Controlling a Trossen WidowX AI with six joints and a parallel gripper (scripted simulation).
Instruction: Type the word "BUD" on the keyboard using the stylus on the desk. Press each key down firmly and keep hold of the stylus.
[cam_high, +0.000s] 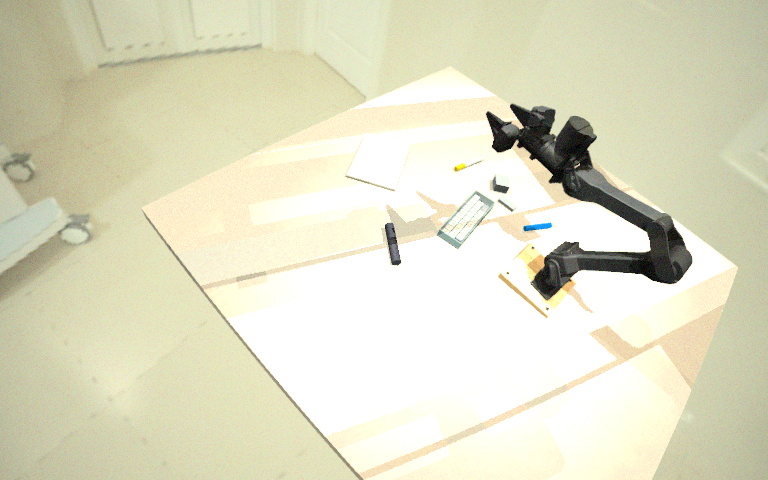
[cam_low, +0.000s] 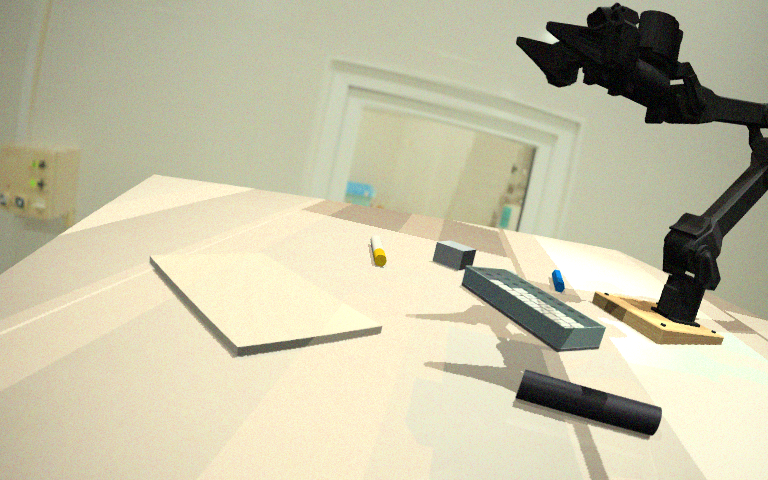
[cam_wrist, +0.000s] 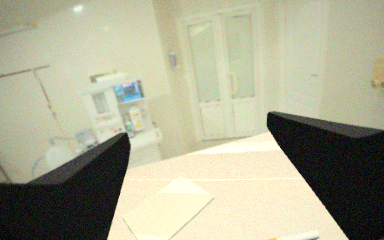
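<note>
My gripper tip is 6 cm past the grey-green keyboard, 3 cm to the right of it and 32 cm above it. The rest, counted from my gripper tip: yellow-capped marker 10 cm ahead, 14 cm to the right, 33 cm below; then small grey block 2 cm behind, 17 cm to the right, 32 cm below; then dark cylinder 2 cm behind, 27 cm to the left, 32 cm below.
</note>
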